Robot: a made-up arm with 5 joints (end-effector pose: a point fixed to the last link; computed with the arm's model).
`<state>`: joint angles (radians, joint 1 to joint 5).
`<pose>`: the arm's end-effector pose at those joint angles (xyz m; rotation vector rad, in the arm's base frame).
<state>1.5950 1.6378 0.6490 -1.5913 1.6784</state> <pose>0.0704 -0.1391 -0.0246 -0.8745 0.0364 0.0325</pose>
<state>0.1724 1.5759 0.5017 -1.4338 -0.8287</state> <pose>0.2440 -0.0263 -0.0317 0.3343 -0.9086 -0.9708</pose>
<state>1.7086 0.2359 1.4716 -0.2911 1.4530</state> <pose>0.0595 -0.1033 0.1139 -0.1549 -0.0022 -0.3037</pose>
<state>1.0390 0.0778 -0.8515 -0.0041 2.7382</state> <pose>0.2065 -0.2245 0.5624 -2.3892 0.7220 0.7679</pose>
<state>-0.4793 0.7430 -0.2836 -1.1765 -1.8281</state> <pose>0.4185 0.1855 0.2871 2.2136 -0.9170 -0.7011</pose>
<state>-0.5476 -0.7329 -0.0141 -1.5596 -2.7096</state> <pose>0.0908 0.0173 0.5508 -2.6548 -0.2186 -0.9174</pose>
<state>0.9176 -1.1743 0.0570 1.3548 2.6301</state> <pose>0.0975 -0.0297 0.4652 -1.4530 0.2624 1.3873</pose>
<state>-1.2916 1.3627 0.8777 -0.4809 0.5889</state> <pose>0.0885 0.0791 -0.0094 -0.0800 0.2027 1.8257</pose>
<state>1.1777 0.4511 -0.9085 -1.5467 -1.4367</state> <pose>0.1756 -0.2448 0.5023 -0.4555 2.9374 -0.6355</pose>
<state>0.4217 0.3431 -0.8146 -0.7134 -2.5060</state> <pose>0.3553 -0.1238 0.5169 2.6726 -1.4750 -0.5945</pose>
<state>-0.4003 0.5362 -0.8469 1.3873 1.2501</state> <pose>0.3963 0.1424 0.3326 -0.2145 -0.5066 1.5660</pose>
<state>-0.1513 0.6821 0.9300 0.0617 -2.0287</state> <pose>0.2265 0.0278 0.0637 -0.1085 0.0533 -1.9242</pose>
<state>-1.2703 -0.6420 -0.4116 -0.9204 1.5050</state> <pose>0.0714 0.0181 0.6035 0.2786 2.9867 0.5998</pose>
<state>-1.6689 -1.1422 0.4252 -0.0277 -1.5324</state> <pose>0.0578 0.0833 0.4977 2.3124 0.1255 0.0445</pose>
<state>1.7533 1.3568 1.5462 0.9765 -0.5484</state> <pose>0.0788 0.0265 0.2134 1.4311 2.1933 -1.0688</pose>
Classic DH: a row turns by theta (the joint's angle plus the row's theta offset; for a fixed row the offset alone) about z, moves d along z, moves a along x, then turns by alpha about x. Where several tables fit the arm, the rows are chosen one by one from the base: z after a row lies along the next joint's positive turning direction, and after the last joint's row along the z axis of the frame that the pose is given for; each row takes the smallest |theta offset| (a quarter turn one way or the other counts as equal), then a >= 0, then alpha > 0; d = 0 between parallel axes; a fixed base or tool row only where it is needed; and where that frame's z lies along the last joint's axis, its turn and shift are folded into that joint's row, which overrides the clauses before.
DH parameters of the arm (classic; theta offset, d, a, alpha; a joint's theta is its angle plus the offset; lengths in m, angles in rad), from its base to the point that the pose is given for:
base (fixed): 0 0 0.0699 3.1416
joint 1: 0 -0.2165 0.0309 1.5708
joint 2: -1.3272 0 0.1708 0
joint 3: 1.2889 0 0.1799 0
joint 4: -1.5324 0.0039 0 1.5708
joint 5: -0.0487 -0.076 0 0

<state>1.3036 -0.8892 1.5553 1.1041 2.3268</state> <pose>0.0892 -0.0556 0.1728 0.2026 -0.0453 0.9712</pose>
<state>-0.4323 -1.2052 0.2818 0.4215 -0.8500</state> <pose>0.1231 0.0288 0.4983 1.2874 -1.6401 -0.2852</pose>
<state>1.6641 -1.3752 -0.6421 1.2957 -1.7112</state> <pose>0.0878 0.1494 0.4985 -0.1322 2.7583 1.2362</pose>
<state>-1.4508 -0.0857 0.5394 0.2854 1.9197</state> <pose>0.0994 0.2770 0.2614 0.2516 1.1800 -2.7213</pose>
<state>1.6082 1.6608 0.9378 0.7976 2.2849</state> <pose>0.0750 0.0314 0.0809 1.7352 -0.6362 0.4412</pose>
